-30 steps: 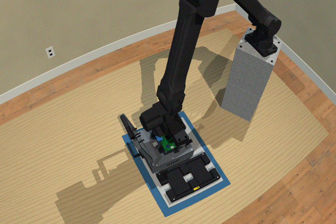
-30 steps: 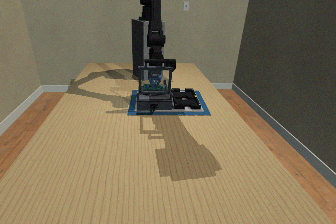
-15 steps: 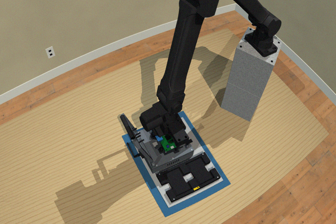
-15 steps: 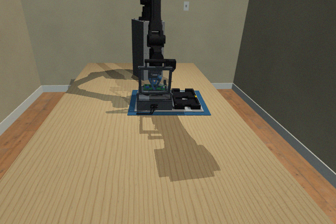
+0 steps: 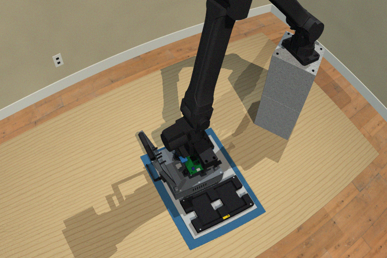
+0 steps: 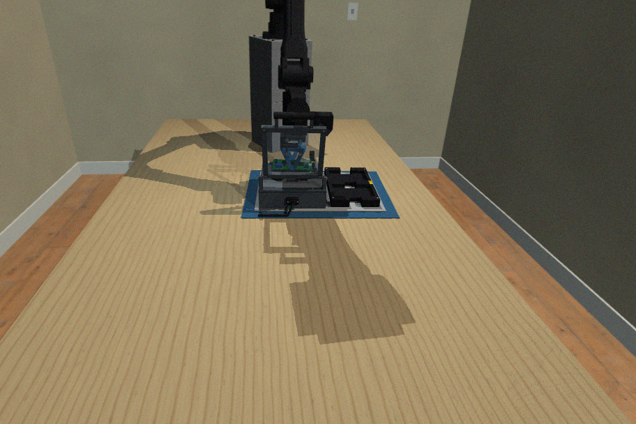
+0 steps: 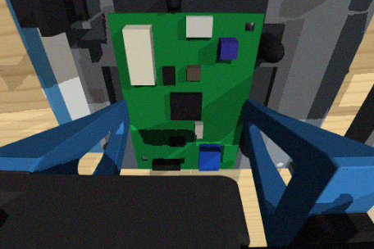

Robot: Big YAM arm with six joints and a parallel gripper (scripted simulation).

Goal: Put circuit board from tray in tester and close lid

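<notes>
Right now my hand is right at the green circuit board. Also, from my hand: grey tester (30 mm to the left, 30 mm ahead, 20 mm above); then black latch hook (60 mm to the left, 60 mm behind); then lid (130 mm ahead, 90 mm above, 10 mm to the right).
</notes>
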